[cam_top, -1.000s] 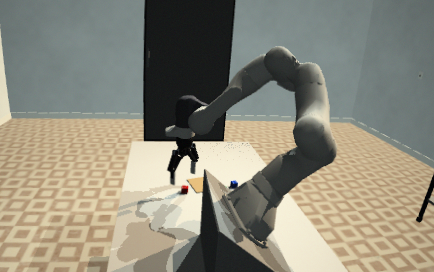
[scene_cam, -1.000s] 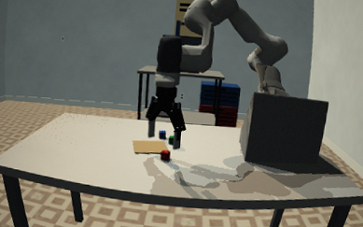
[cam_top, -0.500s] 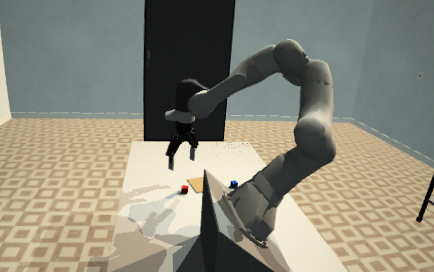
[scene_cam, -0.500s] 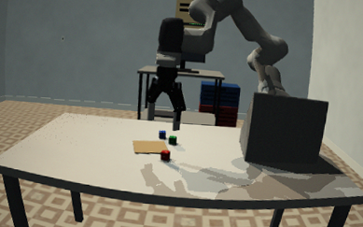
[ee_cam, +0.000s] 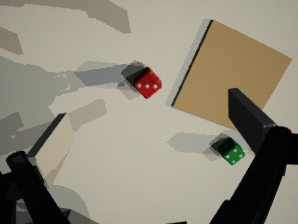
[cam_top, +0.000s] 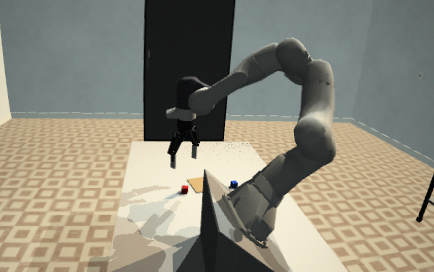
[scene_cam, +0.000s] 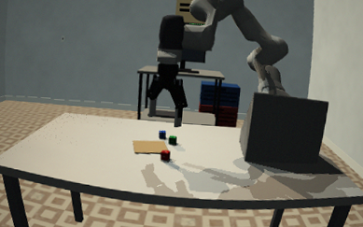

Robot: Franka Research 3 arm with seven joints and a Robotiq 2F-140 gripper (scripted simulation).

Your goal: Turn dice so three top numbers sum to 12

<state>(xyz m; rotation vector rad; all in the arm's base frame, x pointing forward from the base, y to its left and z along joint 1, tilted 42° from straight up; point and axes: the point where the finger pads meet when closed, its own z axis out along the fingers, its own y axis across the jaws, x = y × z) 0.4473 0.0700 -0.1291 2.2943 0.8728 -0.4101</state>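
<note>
Right now the blue die is 260 mm to the right of my hand, 140 mm below it and 20 mm ahead of it. From my hand the other things lie so: red die: 140 mm below, 10 mm to the right, 10 mm behind; green die: 190 mm to the right, 140 mm below, 30 mm behind; tan mat: 160 mm below, 120 mm to the right, 60 mm ahead.
</note>
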